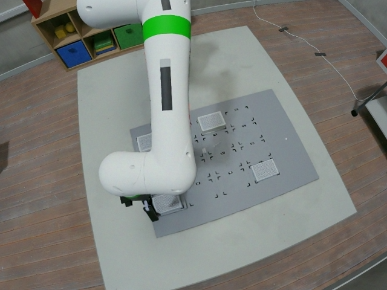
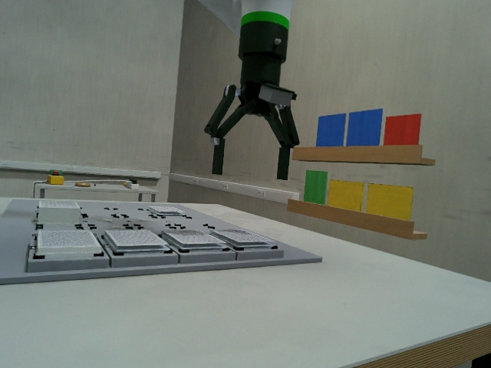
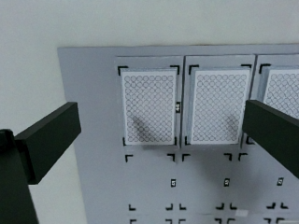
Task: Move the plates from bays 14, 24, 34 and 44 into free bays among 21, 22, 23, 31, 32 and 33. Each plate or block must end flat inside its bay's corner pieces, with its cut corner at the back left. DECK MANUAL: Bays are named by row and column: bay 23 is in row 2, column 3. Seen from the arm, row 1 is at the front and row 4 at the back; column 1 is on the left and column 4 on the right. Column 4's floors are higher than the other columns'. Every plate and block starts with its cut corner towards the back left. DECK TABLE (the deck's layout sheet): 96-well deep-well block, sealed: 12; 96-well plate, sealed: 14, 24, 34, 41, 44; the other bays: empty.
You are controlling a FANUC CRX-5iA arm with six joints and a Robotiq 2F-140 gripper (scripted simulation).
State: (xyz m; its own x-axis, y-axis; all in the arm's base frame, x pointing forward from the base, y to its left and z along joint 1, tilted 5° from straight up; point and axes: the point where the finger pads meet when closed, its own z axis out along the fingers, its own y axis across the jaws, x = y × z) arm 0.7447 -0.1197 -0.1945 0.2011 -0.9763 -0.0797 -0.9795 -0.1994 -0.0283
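Now: the sealed plate 10 cm behind my hand, 52 cm to the left of it and 15 cm below it. Round my hand: sealed deep-well block 38 cm behind, 29 cm to the left, 14 cm below.
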